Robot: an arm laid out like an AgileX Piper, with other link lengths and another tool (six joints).
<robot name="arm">
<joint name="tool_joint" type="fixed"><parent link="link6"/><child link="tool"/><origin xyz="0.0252 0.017 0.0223" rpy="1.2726 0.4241 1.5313"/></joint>
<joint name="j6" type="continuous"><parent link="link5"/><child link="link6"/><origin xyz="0.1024 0 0.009"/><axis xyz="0.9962 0 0.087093"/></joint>
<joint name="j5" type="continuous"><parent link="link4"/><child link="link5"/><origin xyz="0 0 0"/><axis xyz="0 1 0"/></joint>
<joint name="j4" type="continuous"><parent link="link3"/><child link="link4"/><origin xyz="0.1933 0 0.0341"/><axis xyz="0.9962 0 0.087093"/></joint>
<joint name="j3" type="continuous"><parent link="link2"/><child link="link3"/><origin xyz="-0.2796 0 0.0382"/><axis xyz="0 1 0"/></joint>
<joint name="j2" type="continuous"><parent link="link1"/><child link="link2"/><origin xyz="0 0 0"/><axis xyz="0 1 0"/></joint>
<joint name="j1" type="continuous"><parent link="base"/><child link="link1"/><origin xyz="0 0 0.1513"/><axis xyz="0 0 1"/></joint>
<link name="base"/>
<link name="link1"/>
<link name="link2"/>
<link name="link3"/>
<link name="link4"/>
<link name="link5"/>
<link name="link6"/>
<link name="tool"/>
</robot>
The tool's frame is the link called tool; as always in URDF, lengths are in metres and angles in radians. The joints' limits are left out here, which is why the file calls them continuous.
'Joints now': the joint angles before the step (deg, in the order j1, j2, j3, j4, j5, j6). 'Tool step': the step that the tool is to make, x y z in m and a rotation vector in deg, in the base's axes. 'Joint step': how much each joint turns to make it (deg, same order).
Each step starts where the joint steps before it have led.
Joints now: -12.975, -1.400, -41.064, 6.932, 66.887, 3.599
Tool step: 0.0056, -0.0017, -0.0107, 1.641, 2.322, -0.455
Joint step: -0.058, -0.001, 2.517, 0.006, -0.012, 1.150
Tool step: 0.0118, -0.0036, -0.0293, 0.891, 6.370, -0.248
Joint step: -0.013, -0.005, 6.413, -0.495, 0.023, -0.220
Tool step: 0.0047, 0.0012, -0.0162, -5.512, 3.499, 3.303
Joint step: -0.029, 0.008, 3.344, -0.146, -0.472, -7.028
